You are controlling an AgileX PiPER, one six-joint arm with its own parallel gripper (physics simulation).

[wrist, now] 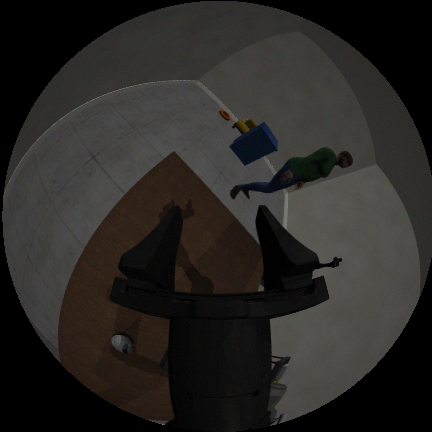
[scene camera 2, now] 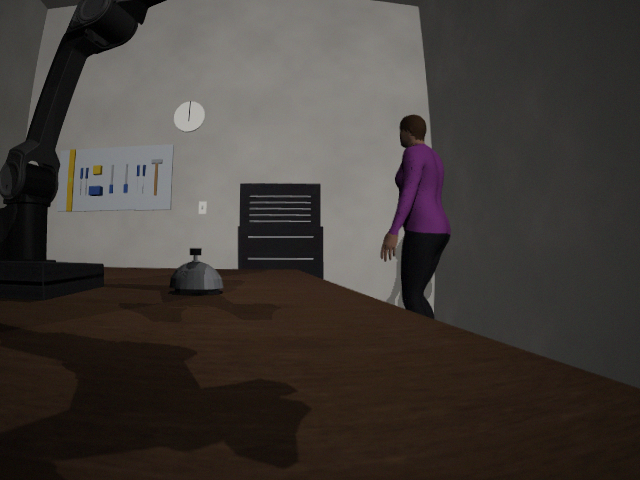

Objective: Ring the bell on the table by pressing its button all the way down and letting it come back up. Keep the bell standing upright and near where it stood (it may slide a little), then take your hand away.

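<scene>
A silver dome bell (scene camera 2: 196, 279) (wrist: 120, 343) stands upright on the brown table (scene camera 2: 361, 361) (wrist: 100, 285). Its small black button (scene camera 2: 195, 251) is raised on a short stem above the dome. In the wrist view the bell is at the lower left, beside the gripper's body. My gripper (wrist: 218, 213) is open, with its two fingers wide apart and no object between them. It is high above the table and away from the bell. The gripper does not show in the scene view, where part of the arm rises at the left.
The arm's dark base (scene camera 2: 67, 279) stands on the table left of the bell. A person in purple (scene camera 2: 423, 191) stands beyond the table's right edge, near a dark tool cabinet (scene camera 2: 280, 248). The wrist view shows a person in green (wrist: 315, 165) and a blue box (wrist: 255, 144) beyond the table.
</scene>
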